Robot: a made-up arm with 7 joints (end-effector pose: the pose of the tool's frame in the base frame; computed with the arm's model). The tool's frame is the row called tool. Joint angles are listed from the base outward.
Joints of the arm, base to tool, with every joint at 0 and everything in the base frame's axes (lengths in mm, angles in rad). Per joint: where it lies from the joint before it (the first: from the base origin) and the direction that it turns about. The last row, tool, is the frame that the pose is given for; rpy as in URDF.
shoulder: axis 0 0 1 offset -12 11 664
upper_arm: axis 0 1 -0.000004 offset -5 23 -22
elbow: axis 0 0 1 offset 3 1 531
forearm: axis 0 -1 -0.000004 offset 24 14 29
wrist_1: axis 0 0.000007 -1 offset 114 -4 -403
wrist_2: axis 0 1 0.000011 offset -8 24 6
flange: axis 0 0.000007 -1 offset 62 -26 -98
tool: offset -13 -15 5 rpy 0.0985 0.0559 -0.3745
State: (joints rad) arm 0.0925 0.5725 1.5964 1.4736 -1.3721 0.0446 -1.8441
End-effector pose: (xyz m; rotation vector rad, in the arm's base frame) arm 0.2113 0.5845 1.2336 0.5915 1.6665 -1.8940
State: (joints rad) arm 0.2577 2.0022 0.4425 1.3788 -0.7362 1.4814 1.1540
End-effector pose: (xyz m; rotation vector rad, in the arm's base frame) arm 0.2061 0.2533 0.0172 -1.1901 1.1184 0.0209
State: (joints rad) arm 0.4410 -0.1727 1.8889 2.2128 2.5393 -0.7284 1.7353
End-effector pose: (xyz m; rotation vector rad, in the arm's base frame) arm -0.3548 0.2544 1.4769 -0.2008 1.9458 -2.0598
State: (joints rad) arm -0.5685 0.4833 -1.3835 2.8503 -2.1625 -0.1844 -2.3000
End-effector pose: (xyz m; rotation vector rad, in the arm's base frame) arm 0.4363 -0.3415 1.5073 0.2804 -2.6426 -0.8644
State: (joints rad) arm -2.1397 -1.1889 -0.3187 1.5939 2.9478 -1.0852 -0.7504
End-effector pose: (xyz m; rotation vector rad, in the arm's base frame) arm 0.1215 0.3926 1.2233 -0.3840 1.6883 0.5476
